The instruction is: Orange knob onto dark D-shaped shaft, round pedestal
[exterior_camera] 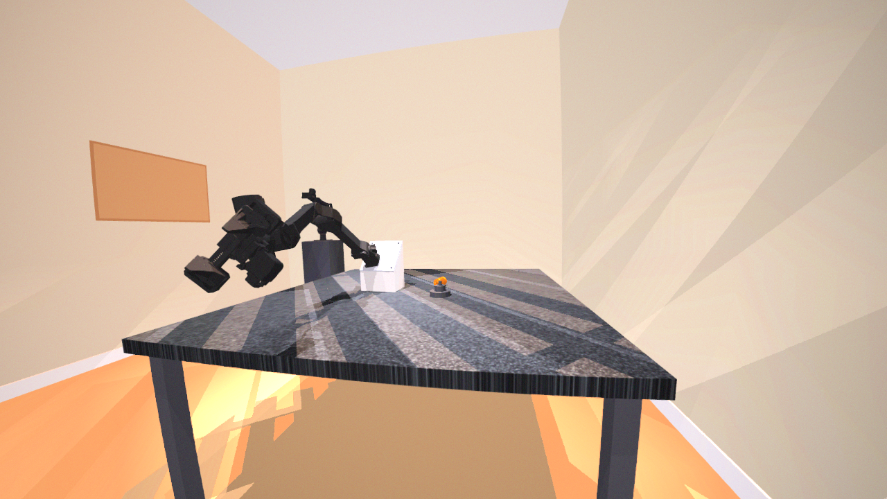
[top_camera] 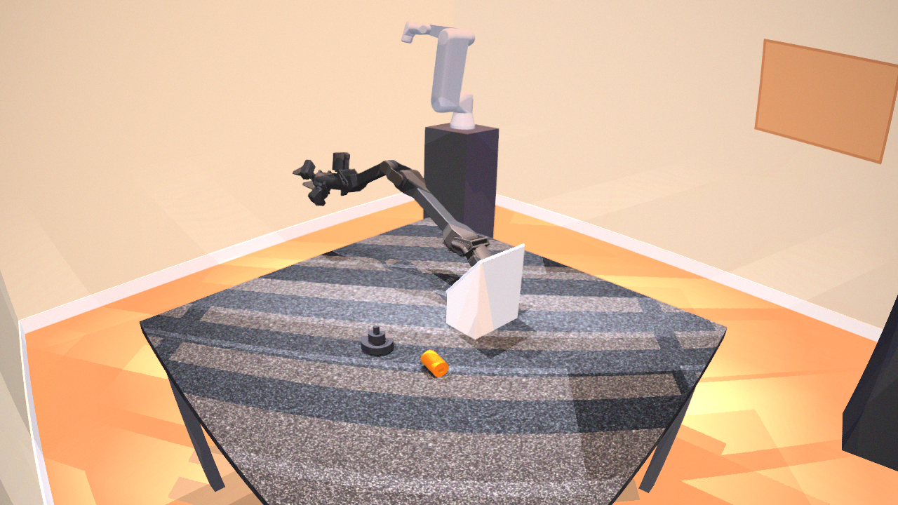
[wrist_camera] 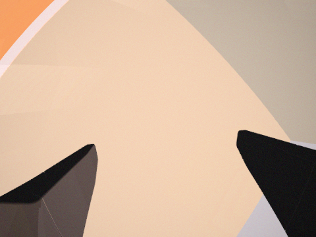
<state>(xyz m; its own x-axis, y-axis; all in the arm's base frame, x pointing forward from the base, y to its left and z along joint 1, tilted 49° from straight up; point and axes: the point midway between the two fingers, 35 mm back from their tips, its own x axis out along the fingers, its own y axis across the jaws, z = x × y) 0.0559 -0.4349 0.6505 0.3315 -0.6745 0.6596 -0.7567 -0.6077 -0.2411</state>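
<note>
The orange knob is 250 mm ahead of my gripper tip, 890 mm to the left of it and 230 mm below it. The rest, counted from my gripper tip: round pedestal: 270 mm ahead, 710 mm to the left, 220 mm below.
</note>
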